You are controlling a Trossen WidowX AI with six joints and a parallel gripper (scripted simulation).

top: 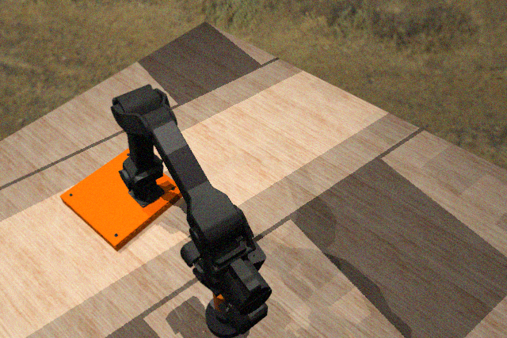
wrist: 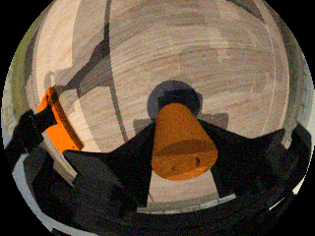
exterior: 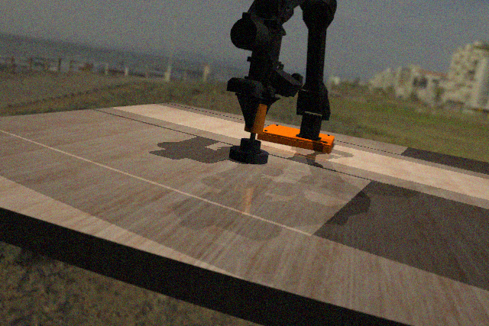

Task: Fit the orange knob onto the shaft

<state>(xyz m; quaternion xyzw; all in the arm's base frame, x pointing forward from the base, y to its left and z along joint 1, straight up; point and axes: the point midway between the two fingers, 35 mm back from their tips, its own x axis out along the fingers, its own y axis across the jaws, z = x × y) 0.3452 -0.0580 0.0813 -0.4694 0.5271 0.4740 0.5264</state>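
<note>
Now: the orange knob 2 cm above my gripper tip. From my gripper tip the other things lie so: dark round pedestal 4 cm below.
</note>
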